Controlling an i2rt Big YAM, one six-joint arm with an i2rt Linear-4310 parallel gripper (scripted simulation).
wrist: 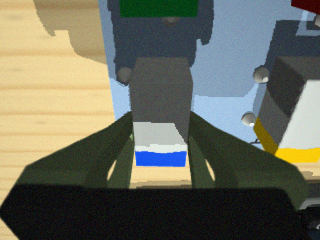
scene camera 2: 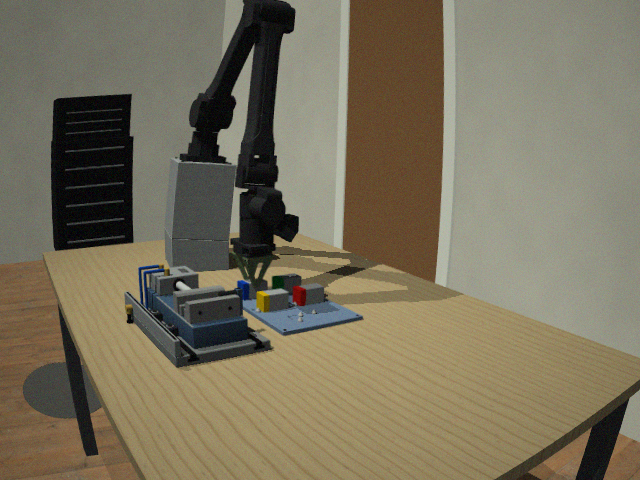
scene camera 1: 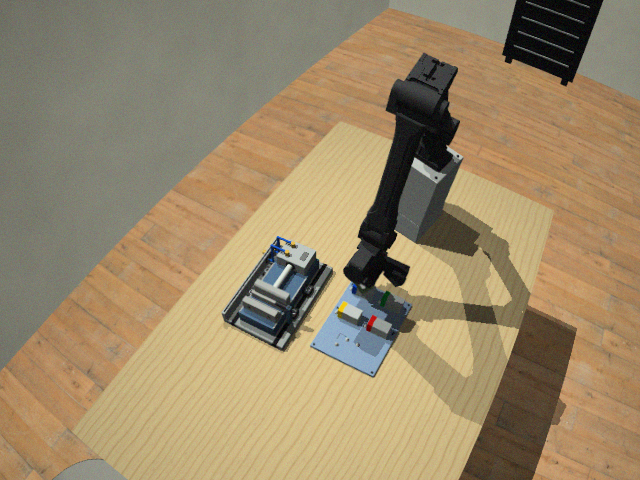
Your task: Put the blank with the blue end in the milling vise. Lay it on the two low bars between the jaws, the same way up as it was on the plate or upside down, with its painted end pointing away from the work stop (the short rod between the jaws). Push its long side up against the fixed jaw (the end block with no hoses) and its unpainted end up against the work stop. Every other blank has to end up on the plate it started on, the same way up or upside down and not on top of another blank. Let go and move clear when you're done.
same spot on blue plate: (scene camera 1: 367,357) = (scene camera 2: 335,313)
